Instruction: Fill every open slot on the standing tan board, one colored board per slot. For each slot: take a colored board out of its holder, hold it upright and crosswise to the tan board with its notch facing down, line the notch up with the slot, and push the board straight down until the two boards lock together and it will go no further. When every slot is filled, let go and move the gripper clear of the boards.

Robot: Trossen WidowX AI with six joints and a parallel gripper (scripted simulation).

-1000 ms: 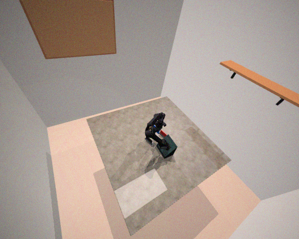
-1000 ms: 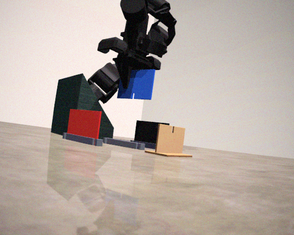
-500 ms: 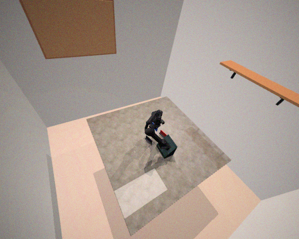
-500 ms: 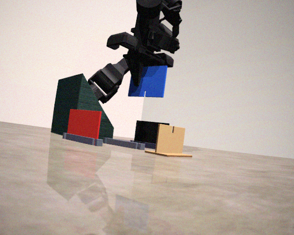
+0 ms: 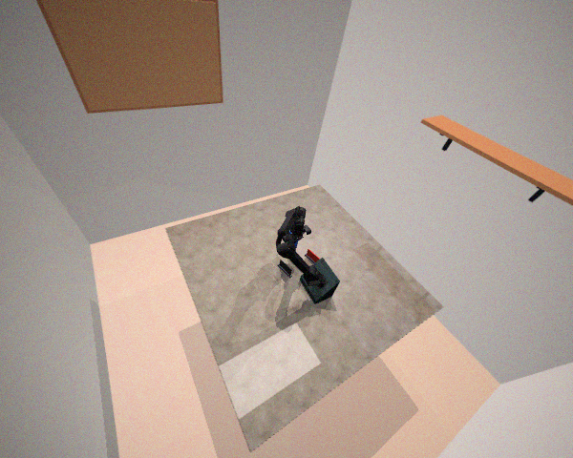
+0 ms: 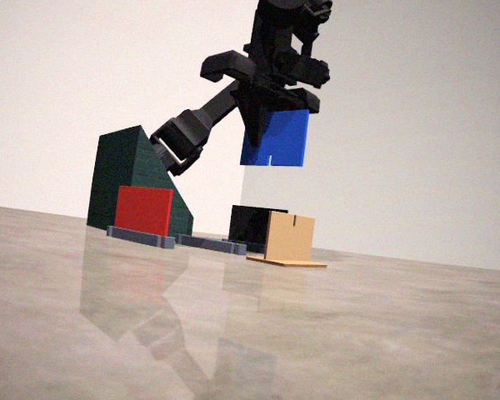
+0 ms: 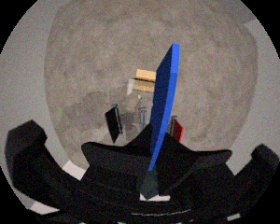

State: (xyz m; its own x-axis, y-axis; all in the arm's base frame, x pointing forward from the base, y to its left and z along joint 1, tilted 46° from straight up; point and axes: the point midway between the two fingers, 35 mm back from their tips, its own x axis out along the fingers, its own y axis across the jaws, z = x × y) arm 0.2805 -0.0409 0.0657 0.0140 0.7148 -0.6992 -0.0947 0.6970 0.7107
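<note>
Right now my gripper tip is 110 mm above the tan board, 70 mm short of it and 10 mm to the right of it. From my gripper tip the other things lie so: red board: 120 mm below, 110 mm to the right, 80 mm behind; black board: 120 mm below, 90 mm to the left, 80 mm behind; blue board: 30 mm ahead.
</note>
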